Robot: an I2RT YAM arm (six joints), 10 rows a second.
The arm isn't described. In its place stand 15 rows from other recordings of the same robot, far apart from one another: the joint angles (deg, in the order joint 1, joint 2, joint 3, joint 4, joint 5, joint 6), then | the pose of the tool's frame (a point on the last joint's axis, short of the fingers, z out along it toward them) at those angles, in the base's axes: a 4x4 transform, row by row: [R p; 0 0 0 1], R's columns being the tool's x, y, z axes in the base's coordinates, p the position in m.
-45.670, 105.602, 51.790, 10.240, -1.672, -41.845 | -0.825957 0.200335 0.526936 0.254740; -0.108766 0.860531 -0.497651 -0.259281; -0.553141 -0.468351 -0.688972 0.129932; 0 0 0 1
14.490, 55.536, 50.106, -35.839, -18.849, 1.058 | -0.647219 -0.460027 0.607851 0.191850; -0.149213 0.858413 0.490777 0.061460; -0.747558 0.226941 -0.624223 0.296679; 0 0 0 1
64.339, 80.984, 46.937, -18.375, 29.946, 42.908 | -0.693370 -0.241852 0.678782 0.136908; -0.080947 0.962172 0.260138 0.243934; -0.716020 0.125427 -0.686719 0.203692; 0 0 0 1
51.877, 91.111, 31.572, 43.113, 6.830, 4.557 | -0.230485 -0.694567 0.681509 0.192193; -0.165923 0.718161 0.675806 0.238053; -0.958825 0.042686 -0.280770 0.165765; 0 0 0 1
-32.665, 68.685, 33.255, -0.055, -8.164, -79.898 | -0.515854 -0.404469 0.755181 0.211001; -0.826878 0.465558 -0.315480 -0.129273; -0.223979 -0.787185 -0.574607 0.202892; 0 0 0 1
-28.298, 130.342, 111.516, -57.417, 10.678, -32.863 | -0.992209 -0.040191 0.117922 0.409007; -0.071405 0.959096 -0.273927 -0.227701; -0.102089 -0.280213 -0.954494 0.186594; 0 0 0 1
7.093, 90.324, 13.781, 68.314, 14.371, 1.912 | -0.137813 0.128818 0.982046 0.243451; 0.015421 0.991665 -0.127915 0.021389; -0.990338 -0.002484 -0.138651 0.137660; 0 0 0 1
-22.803, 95.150, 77.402, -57.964, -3.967, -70.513 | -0.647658 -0.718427 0.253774 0.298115; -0.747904 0.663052 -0.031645 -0.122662; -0.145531 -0.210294 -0.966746 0.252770; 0 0 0 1
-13.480, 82.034, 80.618, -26.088, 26.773, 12.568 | -0.308496 0.680079 0.665073 0.310993; 0.273724 0.733070 -0.622642 -0.091038; -0.910991 -0.010036 -0.412304 0.380029; 0 0 0 1
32.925, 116.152, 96.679, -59.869, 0.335, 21.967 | -0.967995 -0.194656 0.158416 0.342259; -0.181179 0.978791 0.095616 0.221382; -0.173668 0.063855 -0.982732 0.217661; 0 0 0 1
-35.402, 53.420, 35.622, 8.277, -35.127, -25.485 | -0.126552 -0.047848 0.990805 0.187913; -0.341795 0.939773 0.001727 -0.108422; -0.931215 -0.338434 -0.135285 0.290685; 0 0 0 1
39.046, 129.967, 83.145, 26.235, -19.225, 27.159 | -0.623766 -0.617581 0.479071 0.382271; 0.049016 0.580813 0.812560 0.325160; -0.780073 0.530329 -0.332020 0.140389; 0 0 0 1
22.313, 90.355, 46.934, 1.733, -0.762, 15.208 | -0.695725 -0.213802 0.685751 0.298330; -0.001992 0.955247 0.295804 0.122945; -0.718305 0.204433 -0.665015 0.179785; 0 0 0 1
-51.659, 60.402, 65.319, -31.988, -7.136, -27.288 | -0.576239 0.501234 0.645533 0.143609; -0.004754 0.787785 -0.615932 -0.174444; -0.817268 -0.357993 -0.451569 0.374079; 0 0 0 1
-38.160, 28.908, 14.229, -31.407, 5.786, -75.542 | -0.789902 -0.381288 0.480285 0.089772; -0.604548 0.615525 -0.505619 -0.075106; -0.102842 -0.689745 -0.716712 0.158256; 0 0 0 1
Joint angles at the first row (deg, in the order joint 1, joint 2, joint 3, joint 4, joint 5, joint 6):
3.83, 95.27, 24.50, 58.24, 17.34, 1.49
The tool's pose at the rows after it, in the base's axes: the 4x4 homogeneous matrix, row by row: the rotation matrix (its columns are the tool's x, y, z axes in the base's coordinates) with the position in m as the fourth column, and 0 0 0 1 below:
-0.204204 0.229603 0.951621 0.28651; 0.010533 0.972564 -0.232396 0.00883; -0.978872 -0.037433 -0.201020 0.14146; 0 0 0 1
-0.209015 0.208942 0.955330 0.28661; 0.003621 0.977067 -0.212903 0.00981; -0.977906 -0.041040 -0.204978 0.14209; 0 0 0 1
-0.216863 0.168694 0.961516 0.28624; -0.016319 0.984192 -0.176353 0.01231; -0.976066 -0.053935 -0.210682 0.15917; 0 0 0 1
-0.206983 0.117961 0.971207 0.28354; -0.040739 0.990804 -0.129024 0.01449; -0.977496 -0.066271 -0.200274 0.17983; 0 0 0 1
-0.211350 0.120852 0.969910 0.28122; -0.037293 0.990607 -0.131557 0.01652; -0.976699 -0.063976 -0.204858 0.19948; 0 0 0 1
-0.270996 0.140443 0.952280 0.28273; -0.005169 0.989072 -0.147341 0.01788; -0.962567 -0.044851 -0.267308 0.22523; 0 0 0 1
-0.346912 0.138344 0.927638 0.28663; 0.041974 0.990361 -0.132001 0.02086; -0.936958 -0.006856 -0.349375 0.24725; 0 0 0 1
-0.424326 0.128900 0.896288 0.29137; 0.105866 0.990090 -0.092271 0.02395; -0.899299 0.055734 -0.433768 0.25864; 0 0 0 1
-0.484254 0.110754 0.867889 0.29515; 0.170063 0.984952 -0.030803 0.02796; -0.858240 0.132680 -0.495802 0.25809; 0 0 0 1
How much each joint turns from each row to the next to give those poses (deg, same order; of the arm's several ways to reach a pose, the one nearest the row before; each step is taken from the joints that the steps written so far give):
0.04, 0.05, -0.21, 0.63, -0.11, -0.03
0.07, -0.29, 0.08, -0.53, -1.09, -0.39
0.28, -5.00, 1.36, -6.60, -1.86, -1.09
0.16, -5.50, 1.36, -6.10, -2.58, -1.43
0.53, -4.74, 2.16, -7.20, 0.66, 0.33
0.40, -4.33, 5.59, -13.78, 1.22, 2.29
0.44, -1.53, 6.61, -13.19, -0.62, 3.34
0.24, 0.65, 5.31, -9.85, -2.28, 4.25
0.28, 1.39, 2.41, -4.80, -3.47, 4.17

